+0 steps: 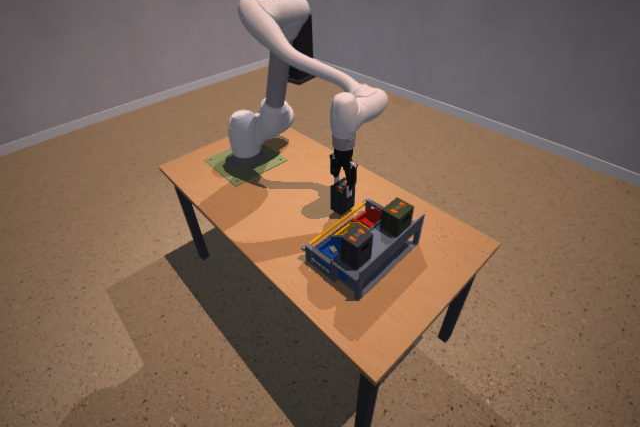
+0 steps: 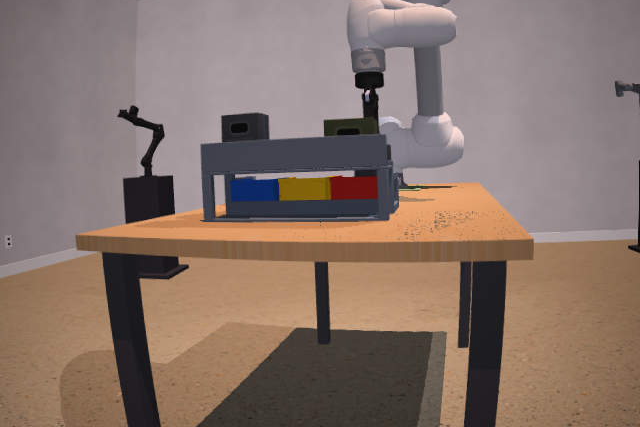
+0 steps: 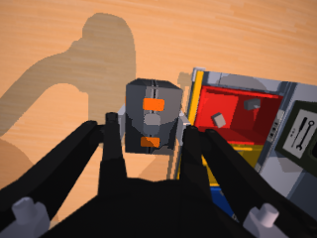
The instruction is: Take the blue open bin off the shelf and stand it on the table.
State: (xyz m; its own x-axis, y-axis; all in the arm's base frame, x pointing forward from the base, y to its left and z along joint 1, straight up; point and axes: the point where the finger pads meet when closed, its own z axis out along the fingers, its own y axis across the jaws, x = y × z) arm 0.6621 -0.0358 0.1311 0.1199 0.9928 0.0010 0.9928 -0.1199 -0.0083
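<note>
The dark box lies 50 mm below my hand. The rest, counted from my hand: thin yellow rod (130 mm to the right, 80 mm below, 70 mm ahead); red bin (180 mm ahead, 100 mm below, 30 mm to the right); yellow bin (170 mm ahead, 140 mm to the right, 100 mm below).
</note>
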